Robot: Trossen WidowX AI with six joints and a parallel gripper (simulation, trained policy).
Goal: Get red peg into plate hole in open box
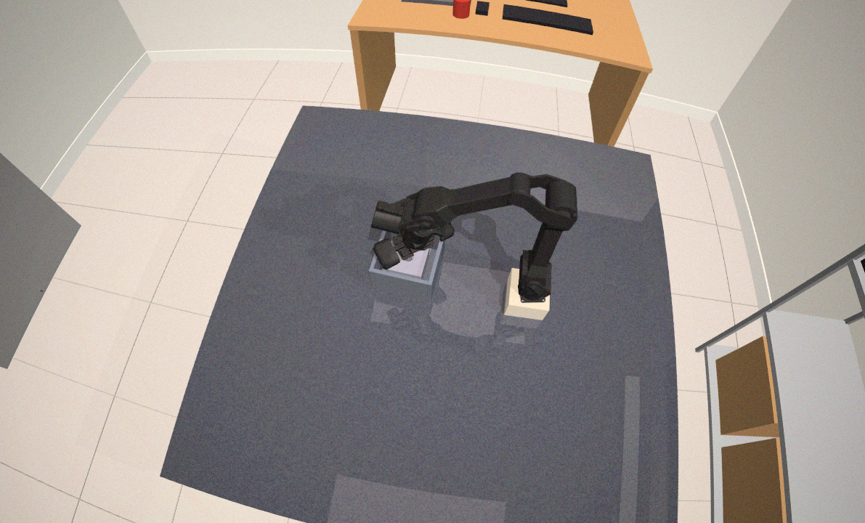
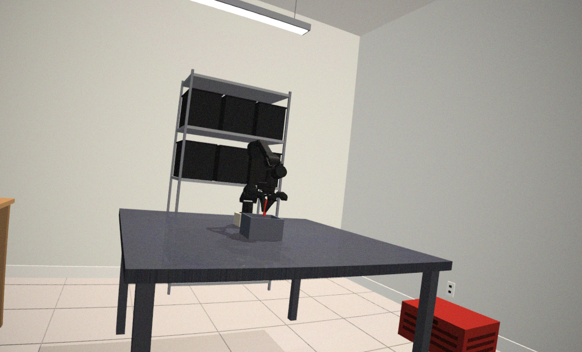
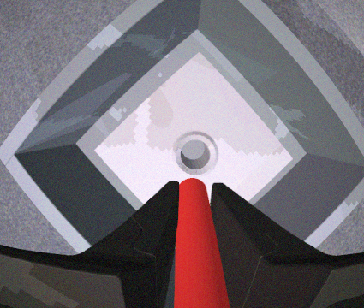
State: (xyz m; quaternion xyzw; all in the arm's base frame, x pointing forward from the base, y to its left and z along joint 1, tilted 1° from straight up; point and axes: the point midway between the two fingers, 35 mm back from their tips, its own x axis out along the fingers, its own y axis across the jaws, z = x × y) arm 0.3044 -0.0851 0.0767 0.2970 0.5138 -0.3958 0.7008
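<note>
My gripper tip is 10 mm past the red peg, 10 mm to the right of it and 20 mm below it. Round my gripper tip: grey box 10 mm to the right, 90 mm below; pale plate 10 mm to the right, 70 mm below.
</note>
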